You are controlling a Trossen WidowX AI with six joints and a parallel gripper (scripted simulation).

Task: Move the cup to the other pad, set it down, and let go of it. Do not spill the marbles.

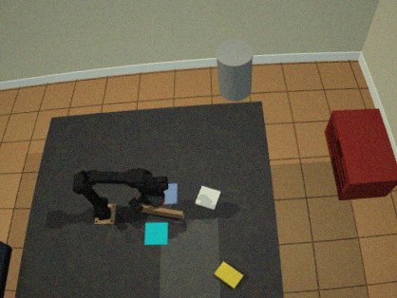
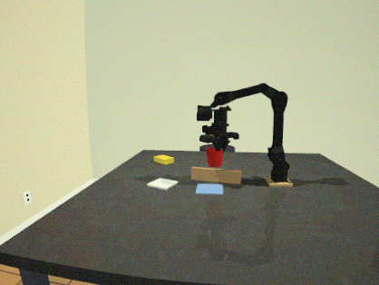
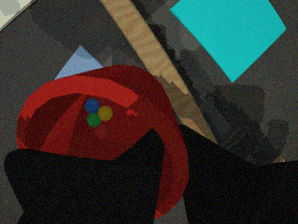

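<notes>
Right now my gripper tip is 13 cm above the cyan pad, 12 cm to the left of it and 2 cm past it. From my gripper tip the other things lie so: red cup: 3 cm ahead, 2 cm to the left; then light blue pad: 13 cm below, 8 cm to the left, 5 cm ahead; then wooden bar: 10 cm below, 2 cm to the right, 1 cm ahead.
</notes>
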